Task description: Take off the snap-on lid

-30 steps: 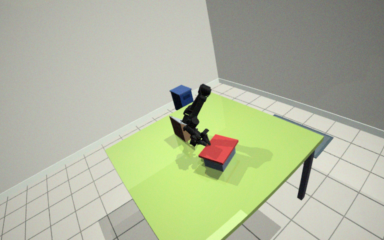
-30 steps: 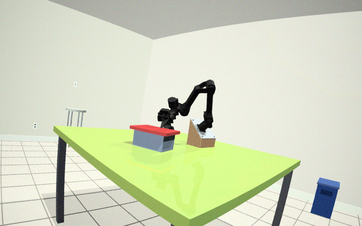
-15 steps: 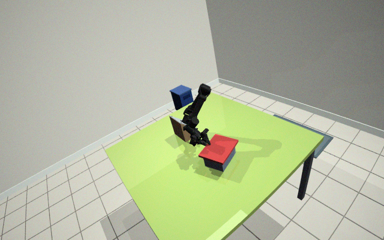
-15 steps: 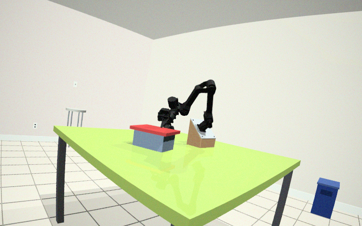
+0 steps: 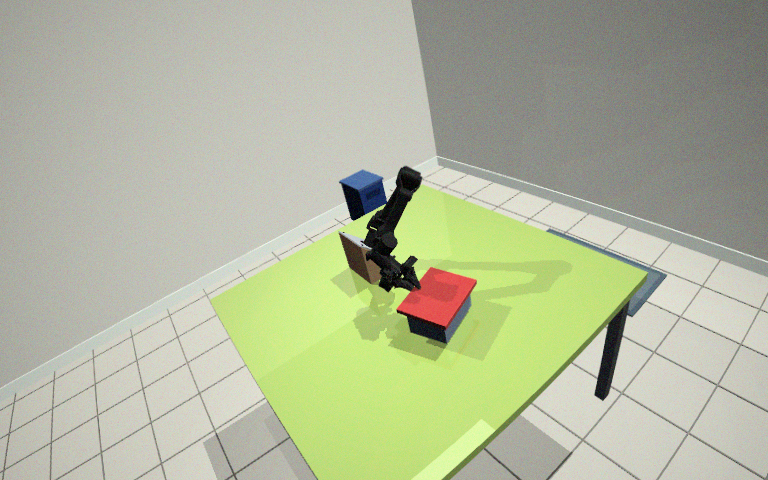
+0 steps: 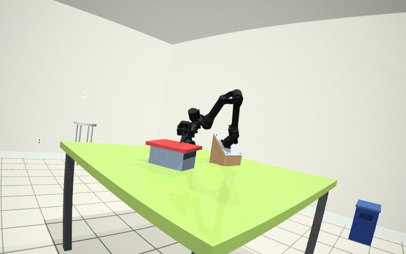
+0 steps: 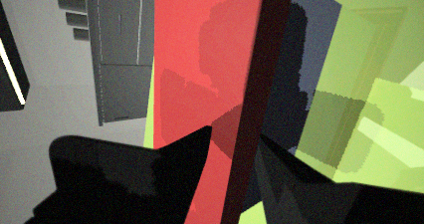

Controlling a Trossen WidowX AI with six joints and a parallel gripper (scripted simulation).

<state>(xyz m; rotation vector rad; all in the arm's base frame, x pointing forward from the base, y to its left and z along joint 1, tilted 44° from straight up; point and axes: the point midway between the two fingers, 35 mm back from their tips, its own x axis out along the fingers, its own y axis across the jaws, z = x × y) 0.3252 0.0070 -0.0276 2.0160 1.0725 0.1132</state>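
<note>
My gripper tip is 70 mm short of the red lid and 30 mm to the right of it. From my gripper tip the other things lie so: storage box 70 mm ahead, 50 mm below, 30 mm to the left.
</note>
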